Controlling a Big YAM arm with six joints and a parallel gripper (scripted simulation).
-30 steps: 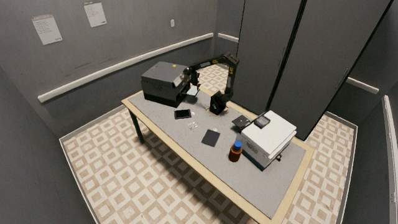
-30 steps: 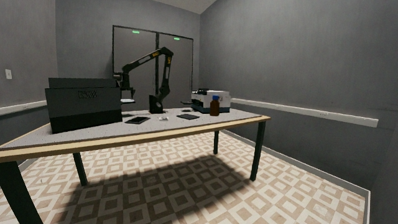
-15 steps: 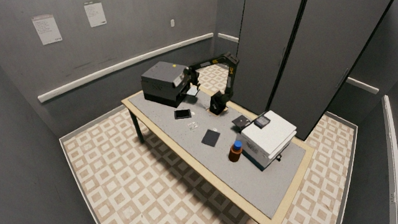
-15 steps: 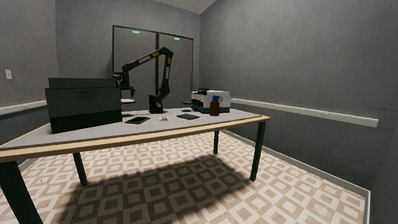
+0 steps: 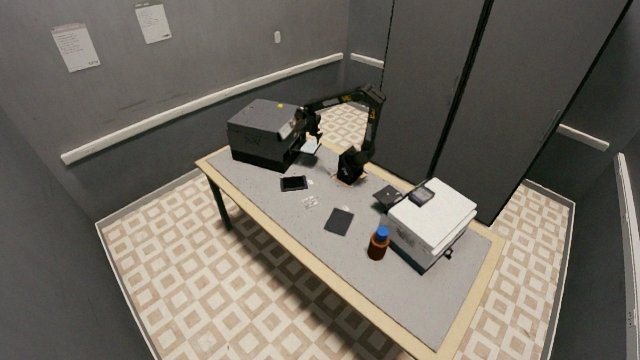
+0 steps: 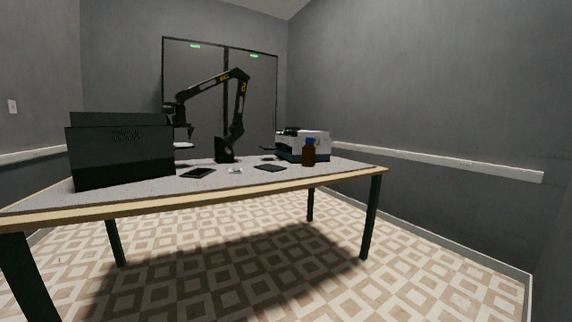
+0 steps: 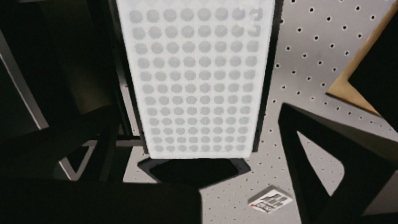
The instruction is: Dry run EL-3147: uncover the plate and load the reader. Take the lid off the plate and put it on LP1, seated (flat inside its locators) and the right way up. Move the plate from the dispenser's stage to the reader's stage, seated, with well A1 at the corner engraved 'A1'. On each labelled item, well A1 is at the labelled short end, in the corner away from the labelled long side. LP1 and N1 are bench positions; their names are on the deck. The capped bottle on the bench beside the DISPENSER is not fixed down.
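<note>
Right now my hand is 30 mm above the white multi-well plate. From my hand the other things lie so: LP1 label: 170 mm below, 150 mm ahead, 130 mm to the left; dark lid: 230 mm ahead, 150 mm below, 60 mm to the left; dark flat pad: 450 mm to the left, 300 mm ahead, 160 mm below.
</note>
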